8 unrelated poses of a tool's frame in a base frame.
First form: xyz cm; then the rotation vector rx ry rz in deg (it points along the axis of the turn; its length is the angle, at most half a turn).
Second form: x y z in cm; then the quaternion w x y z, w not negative. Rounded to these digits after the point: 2 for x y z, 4 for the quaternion.
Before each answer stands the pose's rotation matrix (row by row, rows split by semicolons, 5 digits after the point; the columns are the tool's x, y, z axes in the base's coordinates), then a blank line. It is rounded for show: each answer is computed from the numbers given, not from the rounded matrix.
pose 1, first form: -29.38 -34.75 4.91 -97.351 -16.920 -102.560
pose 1, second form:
0.04511 0.58482 0.80991; -0.29367 -0.76715 0.57030; 0.95484 -0.26358 0.13714

-29.38 -34.75 4.91 0.3221 -0.6471 -0.1125 -0.6818
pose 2, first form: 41.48 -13.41 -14.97 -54.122 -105.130 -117.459
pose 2, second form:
-0.76499 0.56666 0.30608; 0.24163 -0.18802 0.95198; 0.59699 0.80222 0.00691

41.48 -13.41 -14.97 0.1161 -0.3225 -0.6265 -0.7000
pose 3, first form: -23.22 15.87 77.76 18.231 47.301 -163.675
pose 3, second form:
-0.96610 0.20215 -0.16057; -0.08533 -0.83707 -0.54040; -0.24365 -0.50838 0.82594

-23.22 15.87 77.76 0.0755 0.1061 0.2753 -0.9525
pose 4, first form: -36.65 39.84 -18.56 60.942 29.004 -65.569
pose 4, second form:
0.37795 0.90892 -0.17610; -0.48114 0.03033 -0.87612; -0.79098 0.41586 0.44879

-36.65 39.84 -18.56 0.6814 0.4740 0.2256 -0.5100
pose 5, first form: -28.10 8.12 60.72 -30.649 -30.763 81.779
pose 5, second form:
0.06928 -0.76735 -0.63747; 0.99725 0.07013 0.02396; 0.02632 -0.63738 0.77010

-28.10 8.12 60.72 0.6909 -0.2393 -0.2402 0.6385
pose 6, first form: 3.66 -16.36 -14.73 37.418 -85.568 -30.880
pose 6, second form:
0.02029 -0.06846 -0.99745; -0.68965 0.72135 -0.06353; 0.72386 0.68918 -0.03258

3.66 -16.36 -14.73 0.6537 0.2879 -0.6583 -0.2376
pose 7, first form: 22.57 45.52 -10.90 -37.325 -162.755 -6.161
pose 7, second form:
-0.87620 0.43789 -0.20129; 0.42142 0.89878 0.12081; 0.23382 0.02103 -0.97205

22.57 45.52 -10.90 0.1124 -0.2220 -0.9679 -0.0366
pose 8, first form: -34.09 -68.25 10.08 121.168 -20.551 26.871
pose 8, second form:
0.88539 -0.42262 0.19359; -0.07615 -0.54268 -0.83648; 0.45857 0.72587 -0.51267

-34.09 -68.25 10.08 0.4555 0.8574 -0.1454 0.1901
